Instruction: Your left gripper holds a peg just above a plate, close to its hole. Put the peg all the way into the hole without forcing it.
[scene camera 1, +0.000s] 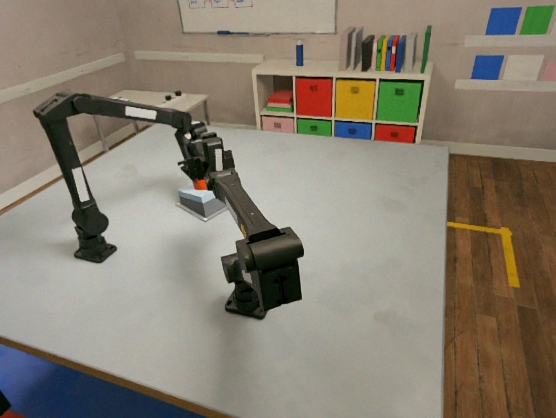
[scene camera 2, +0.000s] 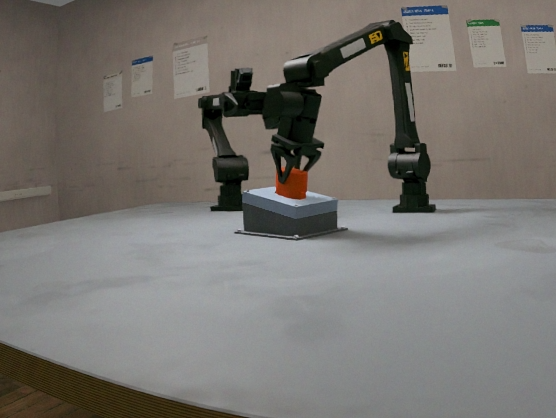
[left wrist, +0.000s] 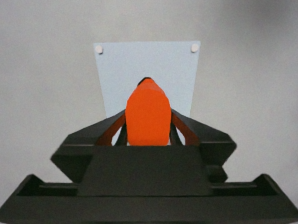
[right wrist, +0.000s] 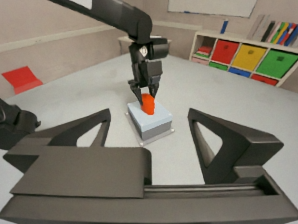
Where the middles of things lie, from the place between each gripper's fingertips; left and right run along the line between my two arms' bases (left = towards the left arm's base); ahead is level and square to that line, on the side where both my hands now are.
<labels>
Now: left hand 20 mm above the orange peg (scene camera 2: 295, 187).
I see the orange peg 160 mm ahead of my right hand (scene camera 2: 255, 106), 180 mm to the left of it and 210 mm below it.
</labels>
